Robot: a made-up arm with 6 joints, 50 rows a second.
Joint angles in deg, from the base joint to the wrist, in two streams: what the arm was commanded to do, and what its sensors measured. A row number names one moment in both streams.
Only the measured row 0 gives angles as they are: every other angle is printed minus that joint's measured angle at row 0.
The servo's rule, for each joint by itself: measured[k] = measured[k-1] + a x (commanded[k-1-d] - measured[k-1]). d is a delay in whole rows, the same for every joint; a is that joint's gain. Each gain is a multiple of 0.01, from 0.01 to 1. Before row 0 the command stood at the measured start. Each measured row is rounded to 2 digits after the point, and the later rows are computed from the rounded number. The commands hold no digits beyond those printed.
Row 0, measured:
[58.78, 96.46, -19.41, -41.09, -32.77, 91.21]
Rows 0 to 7, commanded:
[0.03, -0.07, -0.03, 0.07, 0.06, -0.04]
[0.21, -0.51, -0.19, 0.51, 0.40, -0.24]
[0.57, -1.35, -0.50, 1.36, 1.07, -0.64]
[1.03, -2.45, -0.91, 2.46, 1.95, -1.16]
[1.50, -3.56, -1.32, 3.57, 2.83, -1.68]
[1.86, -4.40, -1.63, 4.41, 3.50, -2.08]
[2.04, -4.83, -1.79, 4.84, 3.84, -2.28]
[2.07, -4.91, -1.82, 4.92, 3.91, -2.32]
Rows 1 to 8, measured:
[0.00, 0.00, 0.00, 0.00, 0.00, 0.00]
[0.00, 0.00, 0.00, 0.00, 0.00, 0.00]
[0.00, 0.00, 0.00, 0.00, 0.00, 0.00]
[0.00, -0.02, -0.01, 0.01, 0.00, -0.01]
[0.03, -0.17, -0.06, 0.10, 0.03, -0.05]
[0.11, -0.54, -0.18, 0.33, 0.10, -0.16]
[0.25, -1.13, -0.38, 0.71, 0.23, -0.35]
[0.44, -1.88, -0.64, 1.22, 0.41, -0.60]
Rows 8 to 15, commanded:
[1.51, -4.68, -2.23, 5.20, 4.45, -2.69]
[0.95, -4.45, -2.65, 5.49, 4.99, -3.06]
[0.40, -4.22, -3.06, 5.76, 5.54, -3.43]
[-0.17, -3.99, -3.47, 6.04, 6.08, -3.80]
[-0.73, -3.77, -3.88, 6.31, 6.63, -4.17]
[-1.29, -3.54, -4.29, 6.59, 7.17, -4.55]
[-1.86, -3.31, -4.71, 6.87, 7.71, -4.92]
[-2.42, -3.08, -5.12, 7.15, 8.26, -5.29]
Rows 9 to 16, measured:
[0.65, -2.66, -0.92, 1.79, 0.63, -0.88]
[0.86, -3.33, -1.16, 2.34, 0.85, -1.15]
[1.04, -3.82, -1.34, 2.80, 1.06, -1.37]
[1.11, -4.09, -1.59, 3.23, 1.30, -1.62]
[1.09, -4.20, -1.89, 3.64, 1.56, -1.89]
[0.99, -4.21, -2.22, 4.02, 1.84, -2.18]
[0.82, -4.14, -2.57, 4.38, 2.14, -2.49]
[0.59, -4.03, -2.94, 4.73, 2.45, -2.81]

